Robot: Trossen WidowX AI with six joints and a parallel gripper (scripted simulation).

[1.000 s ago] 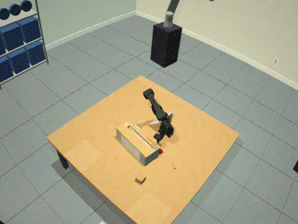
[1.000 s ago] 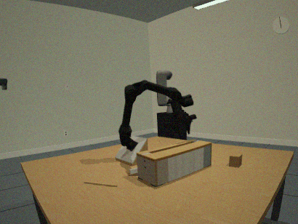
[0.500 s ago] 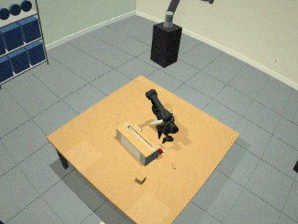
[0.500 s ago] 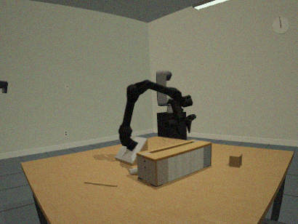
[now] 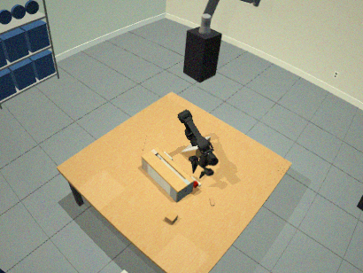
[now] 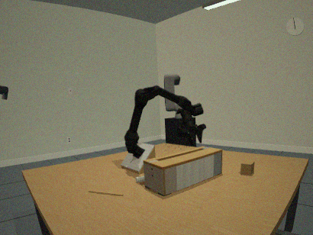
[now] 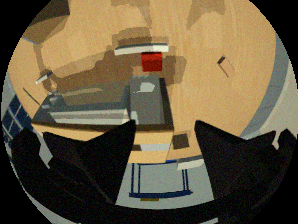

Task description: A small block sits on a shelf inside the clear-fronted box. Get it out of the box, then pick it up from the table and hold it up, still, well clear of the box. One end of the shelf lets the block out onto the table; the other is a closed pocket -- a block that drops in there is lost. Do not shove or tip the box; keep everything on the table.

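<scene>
Now: the small red block 120 mm below my gripper tip, 20 mm behind it and 10 mm to the right of it. Round my gripper tip: long box (180 mm to the right, 80 mm below, 60 mm ahead); then small tan cube (290 mm ahead, 110 mm below, 80 mm to the left).
</scene>
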